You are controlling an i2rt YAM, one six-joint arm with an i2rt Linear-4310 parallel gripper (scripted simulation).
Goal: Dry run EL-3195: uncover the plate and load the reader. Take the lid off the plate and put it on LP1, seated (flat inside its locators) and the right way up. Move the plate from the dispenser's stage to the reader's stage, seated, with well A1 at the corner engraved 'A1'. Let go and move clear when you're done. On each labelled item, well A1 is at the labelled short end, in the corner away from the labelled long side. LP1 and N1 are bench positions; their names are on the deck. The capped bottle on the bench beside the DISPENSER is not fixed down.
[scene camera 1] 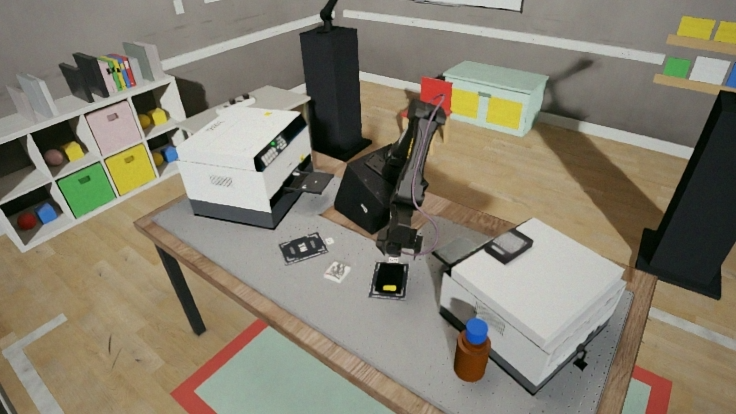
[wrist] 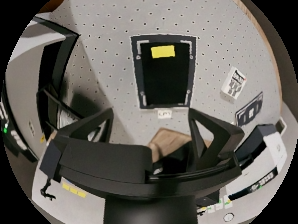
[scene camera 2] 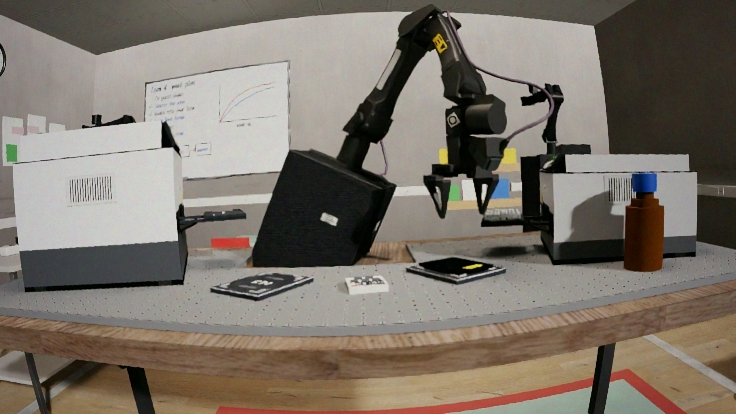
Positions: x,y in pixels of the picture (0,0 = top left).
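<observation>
Black lid: visible in scene camera 1, the wrist view and scene camera 2 [452,265]. Same spot on the lid: [wrist: 165,65] and [scene camera 1: 389,282].
</observation>
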